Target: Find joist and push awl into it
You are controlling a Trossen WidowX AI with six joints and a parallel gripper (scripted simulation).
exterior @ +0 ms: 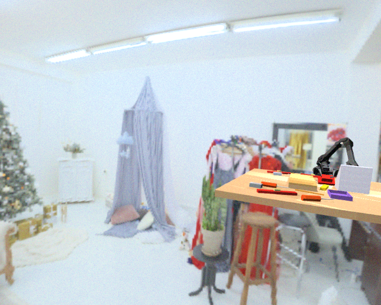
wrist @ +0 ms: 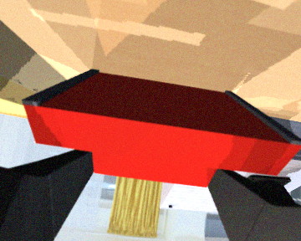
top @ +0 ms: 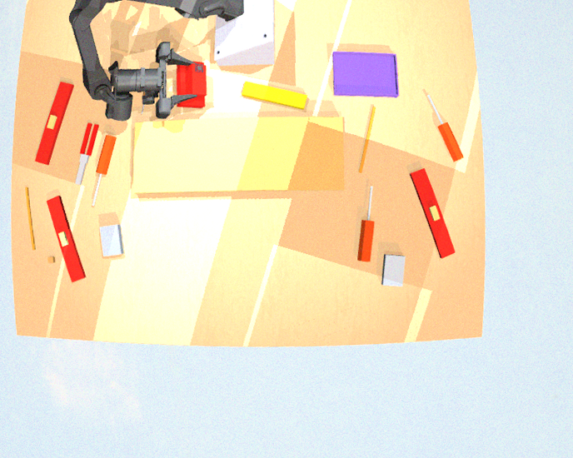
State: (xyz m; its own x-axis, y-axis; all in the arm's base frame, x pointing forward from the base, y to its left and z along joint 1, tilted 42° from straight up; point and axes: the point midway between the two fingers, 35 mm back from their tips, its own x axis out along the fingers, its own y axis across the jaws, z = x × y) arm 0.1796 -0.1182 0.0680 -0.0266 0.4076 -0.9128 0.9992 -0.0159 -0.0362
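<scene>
Now: the red stud finder 2 cm behind my gripper tip and 1 cm below it. The rest, counted from my gripper tip: yellow block (4 cm ahead, 19 cm to the left, 5 cm below); then awl (1 cm ahead, 15 cm to the right, 6 cm below); then red two-handled tool (16 cm ahead, 32 cm to the right, 6 cm below).
</scene>
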